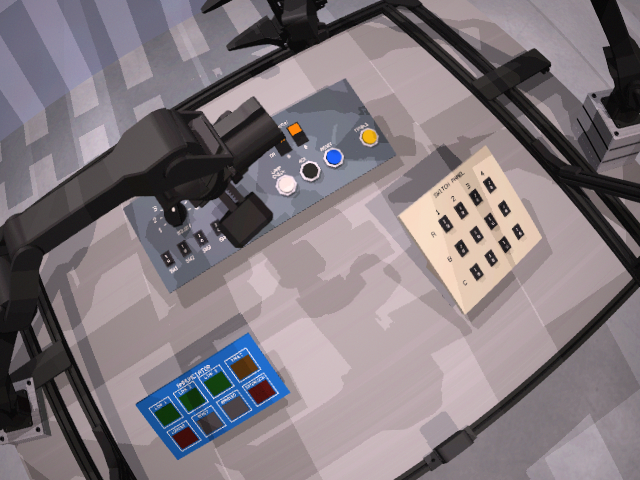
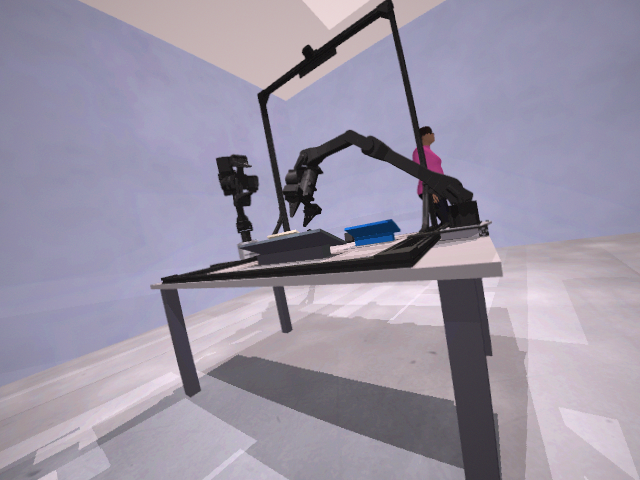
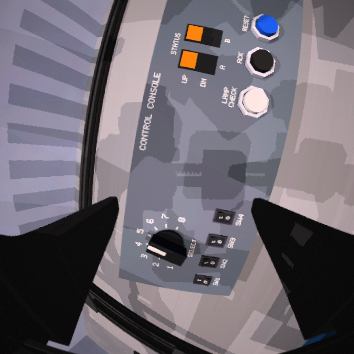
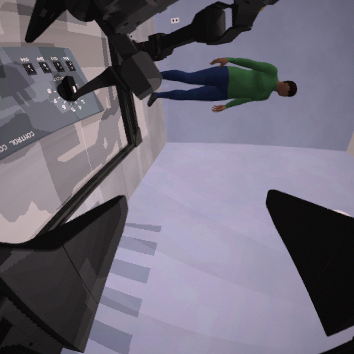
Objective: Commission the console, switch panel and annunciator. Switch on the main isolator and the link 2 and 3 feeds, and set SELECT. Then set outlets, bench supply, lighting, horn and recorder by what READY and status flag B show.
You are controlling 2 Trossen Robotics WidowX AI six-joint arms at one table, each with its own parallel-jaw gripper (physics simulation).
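Places are measured from the left arm's base along level axes (x right, y ahead, z up), in millimetres.
Pixels of known places: left gripper, between the fingertips: [image 2: 298, 222] [image 3: 185, 204] [image 4: 49, 69]; right gripper, between the fingertips: [image 1: 214, 30] [image 2: 251, 179] [image 4: 197, 199]; left arm's base, origin of its link: [image 1: 15, 411] [image 2: 465, 225]; right arm's base, origin of its link: [image 1: 621, 110] [image 2: 247, 241].
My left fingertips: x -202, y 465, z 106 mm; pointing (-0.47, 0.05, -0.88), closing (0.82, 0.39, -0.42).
Ahead of a thing's pixels: the offset from my left fingertips to its middle. "*": to the spot under its first point.
The grey control console {dz -91, dx -32, dy +54 mm} [image 1: 330, 113] [image 3: 165, 195] [image 4: 30, 107] has status flags A {* dz -57, dx -62, dy +104 mm} [image 3: 198, 62] and B {* dz -56, dx -70, dy +133 mm} [image 3: 203, 35], both orange at the UP end. The SELECT knob's {dz -51, dx -6, dy -79 mm} [image 3: 167, 247] [image 4: 67, 89] white mark points near 3 and 4; I cannot tell which. Rocker positions of SW1 to SW4 are unclear. The cream switch panel {dz -89, dx +154, dy +318 mm} [image 1: 429, 227] has three rows of small rockers, too small to read. The blue annunciator's {dz -100, dx +261, dy -109 mm} [image 1: 143, 404] [image 2: 372, 229] tiles look dim, with READY {* dz -85, dx +302, dy -120 mm} [image 1: 209, 422] grey. My left gripper [image 3: 185, 204] [image 2: 301, 219] is open above the console. My right gripper [image 4: 197, 199] [image 1: 217, 28] is open beyond the table's edge.
White LAMP CHECK {dz -74, dx -1, dy +92 mm} [image 1: 285, 184] [image 3: 254, 101], black ACK {dz -74, dx -11, dy +133 mm} [image 1: 310, 171] [image 3: 260, 62] and blue RESET {dz -74, dx -21, dy +174 mm} [image 1: 333, 157] [image 3: 265, 26] buttons line the console, with a yellow button {dz -74, dx -37, dy +238 mm} [image 1: 369, 136] at its end. A black frame [image 2: 404, 67] rises over the table [image 2: 330, 279]. The left arm covers part of the console.
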